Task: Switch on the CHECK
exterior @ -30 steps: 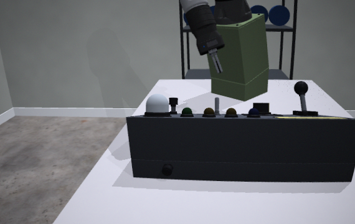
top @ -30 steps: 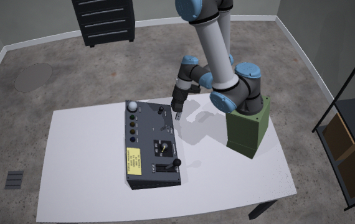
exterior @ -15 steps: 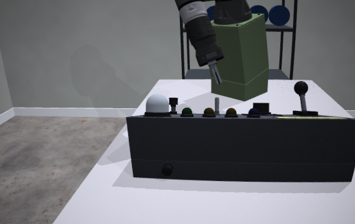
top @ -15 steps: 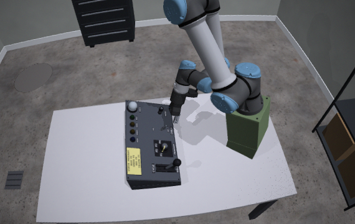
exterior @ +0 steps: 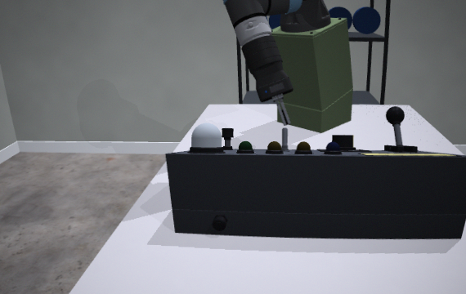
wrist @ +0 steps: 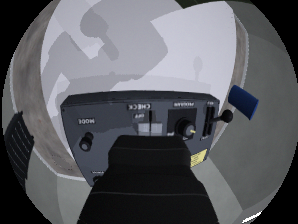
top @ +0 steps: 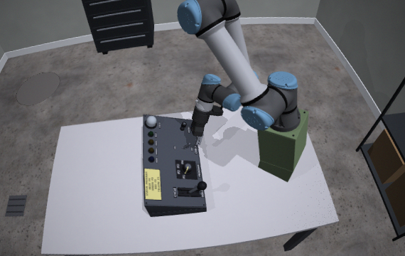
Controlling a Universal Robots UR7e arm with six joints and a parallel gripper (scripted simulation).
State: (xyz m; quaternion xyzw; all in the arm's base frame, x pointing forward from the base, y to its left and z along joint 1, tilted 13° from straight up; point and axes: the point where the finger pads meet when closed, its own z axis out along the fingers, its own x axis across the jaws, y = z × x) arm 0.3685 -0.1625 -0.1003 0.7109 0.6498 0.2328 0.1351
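The thin metal toggle is 6 cm ahead of my hand, 1 cm to the right of it and 3 cm below it. Round my hand: dark console 11 cm ahead, 4 cm to the left, 5 cm below; ball-topped lever 9 cm ahead, 23 cm to the left, 2 cm below; rotary selector 10 cm ahead, 11 cm to the left, 3 cm below.
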